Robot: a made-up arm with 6 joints.
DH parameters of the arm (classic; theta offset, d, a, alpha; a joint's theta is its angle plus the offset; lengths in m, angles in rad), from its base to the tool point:
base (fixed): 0 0.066 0 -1.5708
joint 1: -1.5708 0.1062 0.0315 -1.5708
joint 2: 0 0.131 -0.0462 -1.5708
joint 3: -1.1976 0 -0.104 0
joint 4: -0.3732 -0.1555 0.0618 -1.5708
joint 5: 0 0.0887 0.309 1.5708
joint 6: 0 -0.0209 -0.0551 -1.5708
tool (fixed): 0 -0.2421 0 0
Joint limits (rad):
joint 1: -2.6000..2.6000
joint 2: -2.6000..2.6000
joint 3: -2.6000..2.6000
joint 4: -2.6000..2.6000
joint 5: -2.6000..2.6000
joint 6: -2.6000..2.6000
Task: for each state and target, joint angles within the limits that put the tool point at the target. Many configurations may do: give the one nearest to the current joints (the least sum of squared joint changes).
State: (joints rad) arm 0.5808 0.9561 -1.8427 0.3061 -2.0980 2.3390
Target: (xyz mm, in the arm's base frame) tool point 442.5 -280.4 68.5
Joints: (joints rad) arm 0.4564 0.8253 -1.9927 0.3059 -2.5772 2.3475
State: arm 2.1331 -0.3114 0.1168 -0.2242 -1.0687 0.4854
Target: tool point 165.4 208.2 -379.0
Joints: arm 1.7000 -0.5375 0.6381 0.3997 -0.4261 0.8055
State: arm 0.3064 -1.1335 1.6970 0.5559 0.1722 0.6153
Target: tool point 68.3 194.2 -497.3
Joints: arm 0.3516 -1.7415 1.4275 0.2002 0.9012 0.7832
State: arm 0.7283 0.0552 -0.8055 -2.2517 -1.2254 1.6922
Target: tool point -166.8 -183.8 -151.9
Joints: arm 0.5389 0.5077 -0.7091 -2.1444 -1.5513 1.7997
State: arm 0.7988 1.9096 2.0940 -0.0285 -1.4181 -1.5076
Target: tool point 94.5 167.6 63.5
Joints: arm 1.4158 1.3527 2.0432 -0.4177 -1.6169 -1.7573
